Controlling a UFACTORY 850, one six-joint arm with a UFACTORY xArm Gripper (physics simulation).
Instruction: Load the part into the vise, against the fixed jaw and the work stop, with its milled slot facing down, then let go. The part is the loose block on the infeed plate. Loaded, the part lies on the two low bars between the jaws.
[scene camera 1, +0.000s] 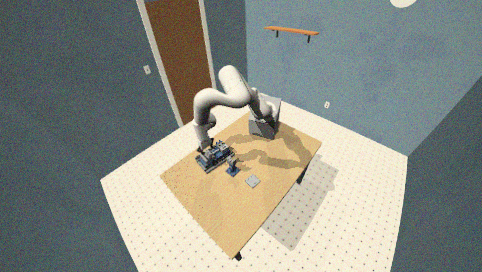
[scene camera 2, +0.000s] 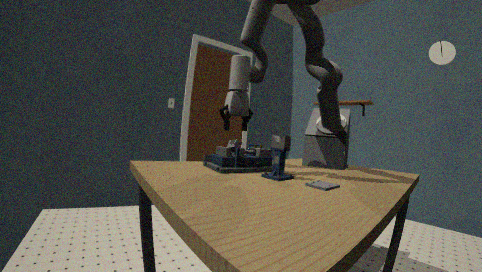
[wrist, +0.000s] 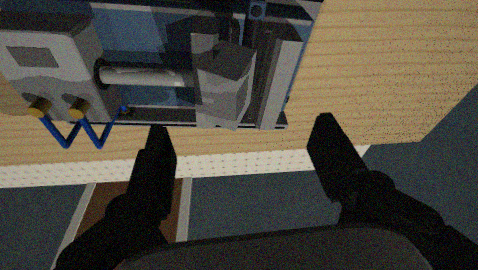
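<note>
The loose block is a grey part in the vise. In the wrist view it looks tilted and turned, beside the plain jaw bar on the right and close to the jaw at the rod's end. I cannot tell whether it touches the low bars; its slot does not show clearly. The blue work stop shows at the top edge, apart from the block in that view. My gripper is open and empty above the vise. The infeed plate is bare.
A blue stand with a grey head stands between the vise and the infeed plate. Blue hoses with brass fittings stick out from the vise's end housing. The wooden table's edge runs close behind the vise.
</note>
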